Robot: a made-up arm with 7 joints. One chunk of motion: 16 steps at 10 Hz.
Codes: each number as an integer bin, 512 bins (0 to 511) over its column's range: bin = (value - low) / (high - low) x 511, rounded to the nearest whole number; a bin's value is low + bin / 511 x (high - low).
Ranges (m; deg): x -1..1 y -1..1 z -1..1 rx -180..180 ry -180..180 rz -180..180
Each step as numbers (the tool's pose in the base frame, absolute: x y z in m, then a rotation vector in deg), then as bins.
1 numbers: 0.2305 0.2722 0.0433 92.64 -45.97 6.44
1 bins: 314 325 267 387 190 265
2 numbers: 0.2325 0.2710 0.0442 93.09 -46.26 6.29
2 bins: 315 325 267 388 190 264
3 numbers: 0.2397 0.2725 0.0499 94.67 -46.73 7.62
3 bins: 317 325 268 390 189 266
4 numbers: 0.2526 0.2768 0.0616 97.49 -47.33 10.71
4 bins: 320 326 271 394 188 271
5 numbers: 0.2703 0.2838 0.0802 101.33 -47.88 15.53
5 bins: 325 328 276 399 188 278
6 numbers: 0.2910 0.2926 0.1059 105.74 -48.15 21.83
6 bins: 330 330 283 406 187 286
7 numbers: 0.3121 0.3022 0.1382 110.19 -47.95 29.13
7 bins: 335 333 291 412 187 297
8 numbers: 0.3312 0.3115 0.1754 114.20 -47.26 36.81
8 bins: 340 335 300 418 188 308
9 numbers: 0.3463 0.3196 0.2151 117.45 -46.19 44.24
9 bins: 344 337 310 422 190 318
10 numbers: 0.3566 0.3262 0.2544 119.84 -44.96 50.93
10 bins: 347 339 320 426 192 328
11 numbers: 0.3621 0.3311 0.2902 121.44 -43.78 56.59
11 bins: 348 340 330 428 193 336
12 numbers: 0.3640 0.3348 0.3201 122.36 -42.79 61.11
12 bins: 349 341 337 429 195 342
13 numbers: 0.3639 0.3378 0.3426 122.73 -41.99 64.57
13 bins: 348 342 343 430 196 347
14 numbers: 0.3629 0.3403 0.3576 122.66 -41.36 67.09
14 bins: 348 342 347 430 197 351
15 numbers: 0.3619 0.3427 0.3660 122.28 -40.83 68.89
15 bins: 348 343 349 429 198 353
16 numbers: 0.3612 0.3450 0.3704 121.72 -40.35 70.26
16 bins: 348 344 350 428 198 355
